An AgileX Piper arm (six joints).
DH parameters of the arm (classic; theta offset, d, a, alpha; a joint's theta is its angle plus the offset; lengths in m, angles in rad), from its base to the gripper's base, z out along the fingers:
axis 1: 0 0.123 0 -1.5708
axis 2: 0.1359 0 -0.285 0
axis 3: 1.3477 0 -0.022 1.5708
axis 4: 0 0.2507 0 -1.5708
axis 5: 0 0 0 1.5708
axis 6: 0 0.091 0 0
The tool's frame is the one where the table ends.
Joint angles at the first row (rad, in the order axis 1, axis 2, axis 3, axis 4, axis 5, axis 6):
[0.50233 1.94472 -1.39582 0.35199 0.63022 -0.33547]
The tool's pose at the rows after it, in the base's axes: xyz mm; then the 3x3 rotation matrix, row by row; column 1 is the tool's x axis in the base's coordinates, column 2 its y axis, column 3 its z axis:
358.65 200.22 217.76; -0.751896 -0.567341 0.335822; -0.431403 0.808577 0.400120; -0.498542 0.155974 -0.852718
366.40 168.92 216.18; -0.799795 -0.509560 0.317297; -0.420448 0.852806 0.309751; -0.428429 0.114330 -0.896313
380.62 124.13 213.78; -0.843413 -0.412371 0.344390; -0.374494 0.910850 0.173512; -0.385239 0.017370 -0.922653
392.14 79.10 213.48; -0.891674 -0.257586 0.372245; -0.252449 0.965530 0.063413; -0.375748 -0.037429 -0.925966
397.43 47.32 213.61; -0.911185 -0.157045 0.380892; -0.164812 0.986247 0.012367; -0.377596 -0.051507 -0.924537
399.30 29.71 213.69; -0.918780 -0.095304 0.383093; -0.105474 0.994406 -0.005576; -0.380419 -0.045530 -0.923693
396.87 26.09 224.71; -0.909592 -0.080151 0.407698; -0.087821 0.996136 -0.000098; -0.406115 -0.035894 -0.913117
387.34 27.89 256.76; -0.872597 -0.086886 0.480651; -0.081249 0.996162 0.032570; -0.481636 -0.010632 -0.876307
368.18 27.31 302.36; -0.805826 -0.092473 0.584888; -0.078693 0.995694 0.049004; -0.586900 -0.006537 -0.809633
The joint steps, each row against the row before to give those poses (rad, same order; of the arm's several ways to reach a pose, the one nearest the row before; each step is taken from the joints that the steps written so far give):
[-0.03926 -0.04110 -0.00158 -0.00986 0.03841 0.01173]
[-0.06803 -0.00615 -0.00058 -0.09748 0.07399 0.06039]
[-0.09427 0.00003 -0.00002 -0.15298 0.02699 0.08918]
[-0.09888 -0.00002 0.00001 -0.10961 0.00195 0.11846]
[-0.07523 0.00002 -0.00002 -0.03358 -0.00181 0.04428]
[-0.04393 -0.00003 0.00004 -0.00208 -0.00204 0.02080]
[-0.01031 -0.02768 -0.00002 0.01098 -0.00001 -0.00048]
[0.00000 -0.08135 0.00000 0.03932 -0.00280 -0.02441]
[0.00000 -0.12235 0.00366 0.01283 -0.00588 -0.01157]

